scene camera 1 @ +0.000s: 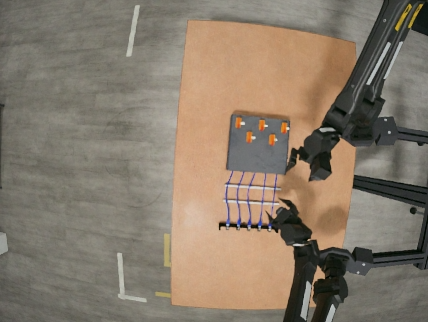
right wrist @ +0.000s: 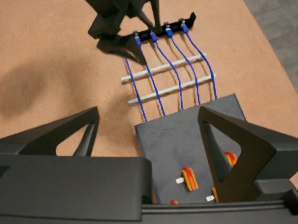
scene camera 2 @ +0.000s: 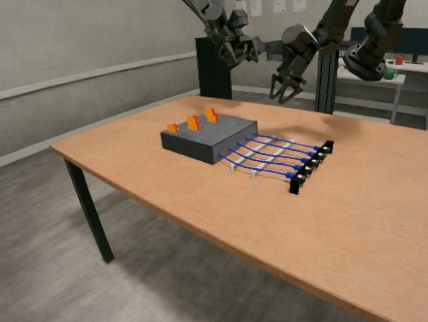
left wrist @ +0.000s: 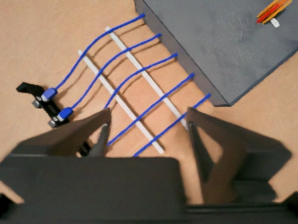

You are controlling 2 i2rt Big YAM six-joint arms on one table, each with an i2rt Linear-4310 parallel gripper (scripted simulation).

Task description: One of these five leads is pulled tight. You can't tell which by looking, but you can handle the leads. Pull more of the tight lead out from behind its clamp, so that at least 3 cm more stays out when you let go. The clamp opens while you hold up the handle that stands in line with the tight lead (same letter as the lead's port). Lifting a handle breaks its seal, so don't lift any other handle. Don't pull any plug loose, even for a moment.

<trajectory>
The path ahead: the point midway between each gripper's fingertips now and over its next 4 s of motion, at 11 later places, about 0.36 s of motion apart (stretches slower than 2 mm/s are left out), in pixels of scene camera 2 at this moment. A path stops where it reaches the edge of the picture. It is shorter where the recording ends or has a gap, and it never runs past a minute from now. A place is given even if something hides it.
The left gripper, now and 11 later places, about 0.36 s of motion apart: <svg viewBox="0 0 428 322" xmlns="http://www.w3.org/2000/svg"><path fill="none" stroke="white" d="M275 101L275 113L273 130L272 139L273 141L273 145L272 147L272 147L272 145L273 143L274 142L277 139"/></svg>
The right gripper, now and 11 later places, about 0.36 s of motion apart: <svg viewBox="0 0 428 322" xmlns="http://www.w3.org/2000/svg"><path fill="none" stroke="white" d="M247 63L236 76L222 94L212 106L211 108L211 108L216 108L216 110L210 111L210 114L211 118L211 120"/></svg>
</trajectory>
